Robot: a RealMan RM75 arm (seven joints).
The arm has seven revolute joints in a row. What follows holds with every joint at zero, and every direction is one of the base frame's.
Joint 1 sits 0.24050 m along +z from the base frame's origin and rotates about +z.
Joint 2 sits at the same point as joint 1 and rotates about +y.
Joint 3 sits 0.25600 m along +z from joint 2 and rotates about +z.
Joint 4 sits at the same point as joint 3 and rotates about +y.
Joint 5 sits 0.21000 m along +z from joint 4 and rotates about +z.
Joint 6 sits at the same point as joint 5 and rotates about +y.
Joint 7 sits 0.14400 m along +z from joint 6 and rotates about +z.
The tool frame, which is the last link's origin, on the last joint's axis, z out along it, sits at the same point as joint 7; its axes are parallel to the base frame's.
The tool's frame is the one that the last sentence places.
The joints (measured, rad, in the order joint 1, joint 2, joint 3, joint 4, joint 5, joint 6, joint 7), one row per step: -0.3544 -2.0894 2.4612 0.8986 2.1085 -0.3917 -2.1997; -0.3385 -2.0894 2.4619 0.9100 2.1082 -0.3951 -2.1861; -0.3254 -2.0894 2.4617 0.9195 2.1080 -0.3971 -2.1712; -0.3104 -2.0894 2.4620 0.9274 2.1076 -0.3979 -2.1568; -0.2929 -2.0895 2.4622 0.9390 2.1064 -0.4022 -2.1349; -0.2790 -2.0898 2.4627 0.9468 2.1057 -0.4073 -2.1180; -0.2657 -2.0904 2.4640 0.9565 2.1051 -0.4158 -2.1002; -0.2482 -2.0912 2.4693 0.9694 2.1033 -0.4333 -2.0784; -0.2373 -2.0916 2.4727 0.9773 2.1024 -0.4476 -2.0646; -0.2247 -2.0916 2.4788 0.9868 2.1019 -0.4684 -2.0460; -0.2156 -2.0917 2.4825 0.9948 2.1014 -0.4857 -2.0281; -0.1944 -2.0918 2.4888 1.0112 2.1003 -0.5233 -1.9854; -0.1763 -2.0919 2.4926 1.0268 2.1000 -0.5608 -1.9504
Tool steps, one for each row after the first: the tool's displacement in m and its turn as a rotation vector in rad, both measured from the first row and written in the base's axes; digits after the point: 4 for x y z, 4 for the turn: -0.0007 -0.0031 0.0004 0.0046 -0.0001 0.0004; -0.0012 -0.0055 0.0008 0.0090 0.0028 -0.0009; -0.0029 -0.0084 0.0010 0.0118 0.0073 0.0012; -0.0039 -0.0116 0.0017 0.0192 0.0128 -0.0009; -0.0048 -0.0140 0.0023 0.0261 0.0175 -0.0022; -0.0046 -0.0163 0.0031 0.0358 0.0202 -0.0068; -0.0037 -0.0196 0.0043 0.0514 0.0207 -0.0142; -0.0031 -0.0215 0.0054 0.0644 0.0205 -0.0196; -0.0019 -0.0238 0.0070 0.0823 0.0220 -0.0297; -0.0006 -0.0251 0.0086 0.0989 0.0249 -0.0398; 0.0012 -0.0280 0.0126 0.1374 0.0358 -0.0597; 0.0035 -0.0298 0.0172 0.1775 0.0419 -0.0757
